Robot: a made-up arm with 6 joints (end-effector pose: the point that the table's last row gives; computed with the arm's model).
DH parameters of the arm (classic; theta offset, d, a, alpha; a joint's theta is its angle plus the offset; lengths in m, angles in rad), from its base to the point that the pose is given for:
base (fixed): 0 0 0 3.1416
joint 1: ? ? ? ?
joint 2: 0 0.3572 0.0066 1.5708
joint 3: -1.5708 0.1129 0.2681 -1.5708
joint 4: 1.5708 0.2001 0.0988 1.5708
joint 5: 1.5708 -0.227 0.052 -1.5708
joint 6: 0.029 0 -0.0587 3.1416
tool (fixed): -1.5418 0.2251 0 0
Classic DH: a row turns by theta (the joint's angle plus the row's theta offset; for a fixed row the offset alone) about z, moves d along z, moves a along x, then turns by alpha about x.
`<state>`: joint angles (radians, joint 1 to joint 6).
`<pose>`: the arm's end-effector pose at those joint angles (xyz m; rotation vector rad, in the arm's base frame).
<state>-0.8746 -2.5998 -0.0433 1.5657 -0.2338 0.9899</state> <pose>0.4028 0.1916 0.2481 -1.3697 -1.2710 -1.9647</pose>
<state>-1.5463 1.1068 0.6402 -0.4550 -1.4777 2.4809</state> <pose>-0.0083 0.1951 0.2654 -0.3734 2.5575 -1.0769</pose>
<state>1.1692 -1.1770 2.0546 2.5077 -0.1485 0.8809</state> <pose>-0.0184 -0.6836 -0.2009 -1.8719 -0.3735 2.0824</pose>
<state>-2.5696 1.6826 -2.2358 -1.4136 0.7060 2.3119</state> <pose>-0.2994 0.0979 -0.5170 -0.1116 3.0966 -0.0316</pose>
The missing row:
joint 1: -1.5708 -0.0926 0.1145 -1.5708
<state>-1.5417 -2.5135 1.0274 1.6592 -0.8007 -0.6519</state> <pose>0.1750 0.3705 0.3796 -0.0433 -0.9229 0.6486</pose>
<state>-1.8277 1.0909 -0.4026 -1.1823 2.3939 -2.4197</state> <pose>-0.2013 0.1579 0.3530 -1.2002 0.1495 2.6661</pose>
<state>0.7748 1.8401 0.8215 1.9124 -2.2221 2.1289</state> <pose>0.3313 0.1514 0.3682 0.4424 -1.8605 -1.1978</pose>
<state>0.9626 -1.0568 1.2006 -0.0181 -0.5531 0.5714</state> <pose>0.5024 -0.1468 0.0854 -0.7586 -0.9619 -2.2007</pose>
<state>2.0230 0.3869 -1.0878 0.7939 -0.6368 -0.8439</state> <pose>0.1134 -0.4425 0.0538 0.8568 -0.3257 -0.1611</pose>
